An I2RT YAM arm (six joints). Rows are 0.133 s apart.
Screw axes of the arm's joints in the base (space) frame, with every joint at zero. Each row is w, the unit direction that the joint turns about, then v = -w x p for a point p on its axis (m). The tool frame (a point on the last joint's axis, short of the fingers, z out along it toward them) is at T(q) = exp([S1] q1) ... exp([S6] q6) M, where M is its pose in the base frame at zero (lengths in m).
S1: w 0 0 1 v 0 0 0
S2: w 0 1 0 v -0.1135 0 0.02
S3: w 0 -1 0 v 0.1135 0 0.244
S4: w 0 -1 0 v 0.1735 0 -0.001
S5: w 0 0 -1 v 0 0.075 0
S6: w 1 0 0 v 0 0.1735 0
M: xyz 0.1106 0 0.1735 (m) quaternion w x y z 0.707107 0 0.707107 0
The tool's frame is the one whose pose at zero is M.
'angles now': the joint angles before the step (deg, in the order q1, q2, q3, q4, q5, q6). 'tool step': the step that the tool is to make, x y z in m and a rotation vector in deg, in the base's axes. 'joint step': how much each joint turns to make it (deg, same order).
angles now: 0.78 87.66 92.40 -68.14 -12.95 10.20
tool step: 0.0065 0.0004 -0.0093 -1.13 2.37 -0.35
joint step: 0.20 1.78 0.01 -0.61 1.22 0.03
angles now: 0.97 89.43 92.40 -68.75 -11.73 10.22
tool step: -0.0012 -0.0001 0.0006 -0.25 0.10 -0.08
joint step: 0.02 -0.18 0.00 -0.28 0.27 -0.01
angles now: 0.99 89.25 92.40 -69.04 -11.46 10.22
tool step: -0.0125 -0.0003 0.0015 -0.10 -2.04 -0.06
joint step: 0.00 -3.44 -3.31 1.91 0.15 0.00
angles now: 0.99 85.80 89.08 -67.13 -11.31 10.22
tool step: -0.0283 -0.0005 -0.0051 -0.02 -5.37 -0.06
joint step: 0.02 -8.46 -9.48 6.39 0.14 0.01
